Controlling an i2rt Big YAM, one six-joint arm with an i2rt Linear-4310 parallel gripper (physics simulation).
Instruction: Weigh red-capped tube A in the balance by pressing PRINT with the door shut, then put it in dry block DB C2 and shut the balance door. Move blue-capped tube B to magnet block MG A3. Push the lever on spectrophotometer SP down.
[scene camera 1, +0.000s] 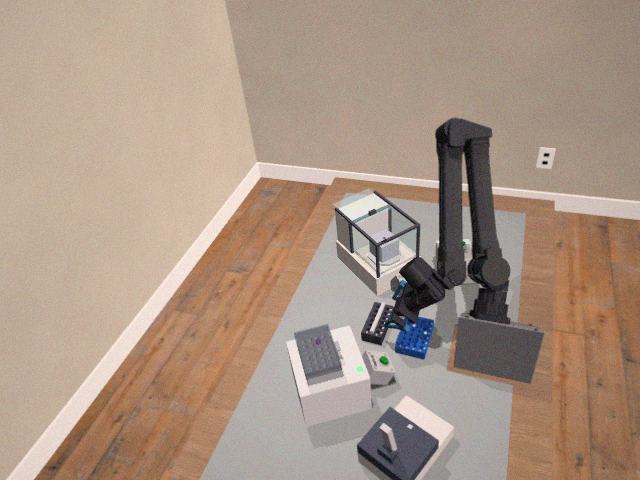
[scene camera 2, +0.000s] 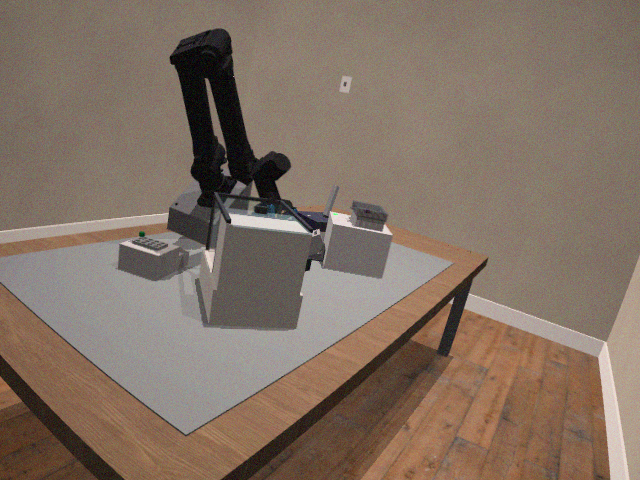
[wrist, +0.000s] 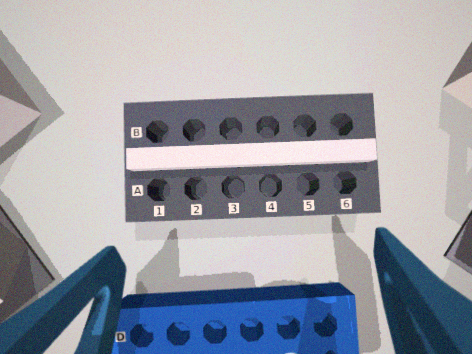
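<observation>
My gripper is open and empty, above the gap between the magnet block and the blue dry block. The magnet block's row A and B holes look empty. Row D of the dry block looks empty. A small white edge at the bottom of the wrist view is too little to identify. Neither the red-capped nor the blue-capped tube shows clearly. The balance has a glass panel reaching past its top back edge. The lever on the spectrophotometer stands up.
A white machine with a grey well block stands beside the magnet block. A small box with a green button is near it. A keypad box stands beside the balance. The arm's grey base is at the table edge.
</observation>
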